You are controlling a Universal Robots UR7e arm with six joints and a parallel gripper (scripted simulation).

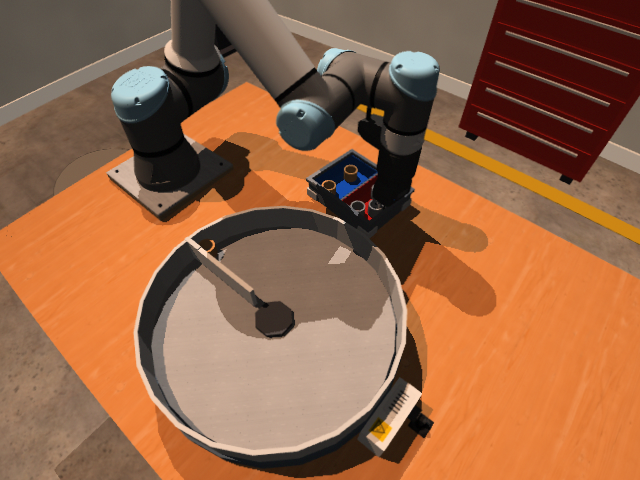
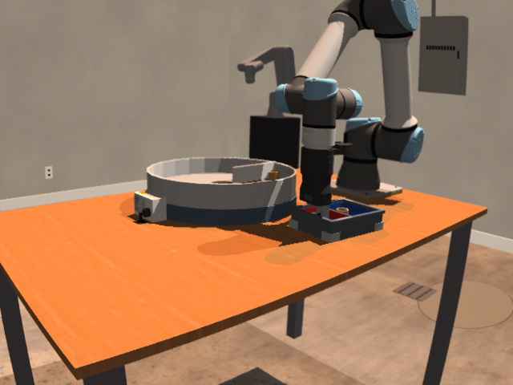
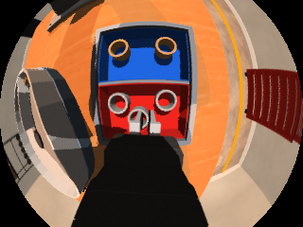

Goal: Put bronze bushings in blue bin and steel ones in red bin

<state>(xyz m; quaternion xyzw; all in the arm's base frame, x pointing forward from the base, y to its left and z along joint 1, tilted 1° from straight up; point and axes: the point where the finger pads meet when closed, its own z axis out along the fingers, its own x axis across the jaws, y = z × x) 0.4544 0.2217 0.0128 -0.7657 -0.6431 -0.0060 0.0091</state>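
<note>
Right now my hand is 6 cm past the bin. Round my hand: turntable 35 cm to the right, 3 cm ahead, 2 cm above.
</note>
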